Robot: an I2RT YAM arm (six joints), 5 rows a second.
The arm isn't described. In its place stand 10 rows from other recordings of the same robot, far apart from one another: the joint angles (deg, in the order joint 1, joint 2, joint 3, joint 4, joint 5, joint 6), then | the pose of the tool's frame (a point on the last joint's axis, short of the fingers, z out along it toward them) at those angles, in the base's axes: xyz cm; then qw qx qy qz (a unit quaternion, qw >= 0).
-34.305 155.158 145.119 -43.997 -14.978 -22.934 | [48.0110 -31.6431 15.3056 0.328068 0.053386 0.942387 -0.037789]
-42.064 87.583 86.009 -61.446 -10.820 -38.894 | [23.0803 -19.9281 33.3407 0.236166 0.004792 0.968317 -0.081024]
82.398 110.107 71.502 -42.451 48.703 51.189 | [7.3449 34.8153 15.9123 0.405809 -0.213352 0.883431 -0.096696]
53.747 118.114 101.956 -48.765 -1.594 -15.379 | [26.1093 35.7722 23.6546 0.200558 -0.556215 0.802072 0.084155]
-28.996 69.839 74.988 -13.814 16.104 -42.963 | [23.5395 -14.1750 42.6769 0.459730 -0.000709 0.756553 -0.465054]
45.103 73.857 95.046 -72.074 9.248 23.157 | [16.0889 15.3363 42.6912 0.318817 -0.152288 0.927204 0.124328]
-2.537 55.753 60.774 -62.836 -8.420 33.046 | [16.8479 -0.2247 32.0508 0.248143 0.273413 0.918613 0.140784]
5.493 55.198 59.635 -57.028 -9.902 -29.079 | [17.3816 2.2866 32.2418 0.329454 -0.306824 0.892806 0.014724]
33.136 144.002 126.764 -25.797 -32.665 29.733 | [45.9562 32.2943 18.2417 0.191756 -0.138139 0.876455 0.419493]
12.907 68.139 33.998 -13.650 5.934 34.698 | [22.6622 4.8157 18.9637 0.348490 0.194405 0.911357 0.100943]
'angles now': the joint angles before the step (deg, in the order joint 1, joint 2, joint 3, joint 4, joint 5, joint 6). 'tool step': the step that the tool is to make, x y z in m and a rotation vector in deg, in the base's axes. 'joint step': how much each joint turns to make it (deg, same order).
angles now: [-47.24 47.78 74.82 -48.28 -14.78 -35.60]
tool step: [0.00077 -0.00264 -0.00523 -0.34 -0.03 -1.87]
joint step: [-0.07 -0.49 -1.76 1.66 1.75 0.47]
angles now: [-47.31 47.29 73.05 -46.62 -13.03 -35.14]
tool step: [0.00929 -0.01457 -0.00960 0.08 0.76 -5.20]
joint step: [0.01 1.71 -2.33 3.72 5.05 1.42]
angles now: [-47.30 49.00 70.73 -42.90 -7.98 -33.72]
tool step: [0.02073 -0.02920 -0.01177 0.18 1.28 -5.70]
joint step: [-0.40 5.47 -1.42 6.00 5.23 1.19]
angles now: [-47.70 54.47 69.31 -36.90 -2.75 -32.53]
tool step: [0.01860 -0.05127 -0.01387 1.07 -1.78 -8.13]
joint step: [-4.57 8.85 -0.03 9.29 2.55 3.23]
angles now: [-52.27 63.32 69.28 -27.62 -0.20 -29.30]
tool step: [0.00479 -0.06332 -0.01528 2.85 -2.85 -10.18]
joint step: [-6.56 10.85 3.30 6.75 1.87 5.03]
